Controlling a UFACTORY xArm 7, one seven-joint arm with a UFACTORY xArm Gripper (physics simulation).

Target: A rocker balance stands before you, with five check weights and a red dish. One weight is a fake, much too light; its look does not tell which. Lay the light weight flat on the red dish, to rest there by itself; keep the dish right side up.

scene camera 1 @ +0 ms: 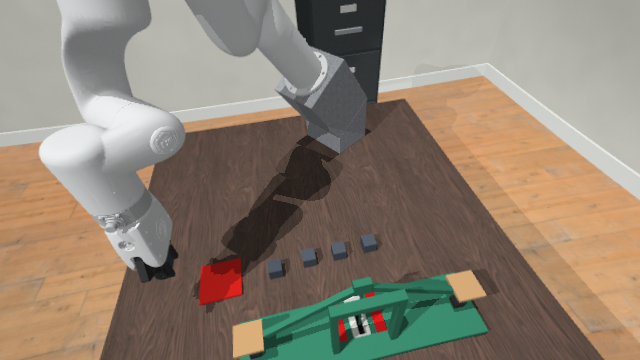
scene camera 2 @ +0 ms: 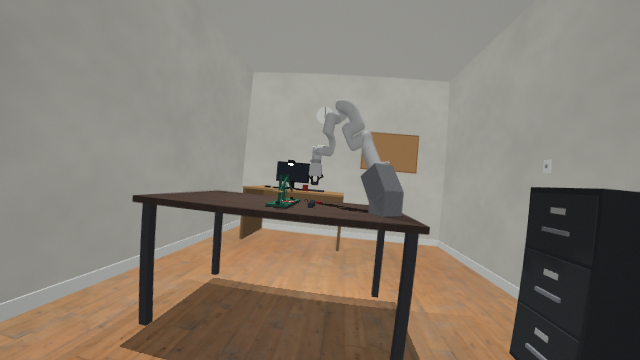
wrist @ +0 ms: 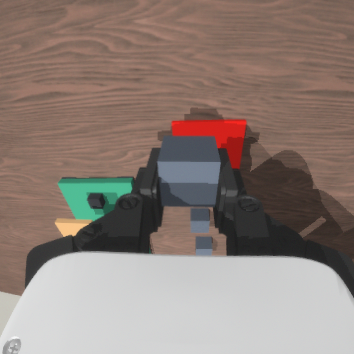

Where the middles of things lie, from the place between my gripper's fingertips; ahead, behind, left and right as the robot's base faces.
The red dish (scene camera 1: 223,280) is 13 cm below my hand, 6 cm to the left of it and 3 cm behind it. Also, from my hand: green rocker balance (scene camera 1: 437,310) (34 cm to the left, 12 cm ahead, 4 cm below).
